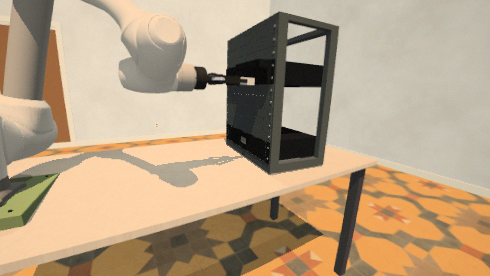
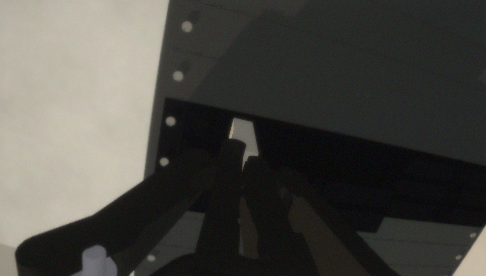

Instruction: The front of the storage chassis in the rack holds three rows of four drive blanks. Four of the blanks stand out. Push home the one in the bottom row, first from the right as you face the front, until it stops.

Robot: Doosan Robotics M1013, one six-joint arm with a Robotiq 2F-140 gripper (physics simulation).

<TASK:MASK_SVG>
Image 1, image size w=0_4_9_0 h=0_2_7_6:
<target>rack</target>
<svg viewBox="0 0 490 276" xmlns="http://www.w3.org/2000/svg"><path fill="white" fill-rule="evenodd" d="M280 11L227 41L226 75L255 78L254 85L239 86L237 84L226 84L226 144L265 170L270 176L277 175L278 172L313 166L322 167L324 163L339 26ZM284 87L321 87L316 136L282 127ZM326 35L323 66L286 61L287 46ZM287 39L288 23L317 29Z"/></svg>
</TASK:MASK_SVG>
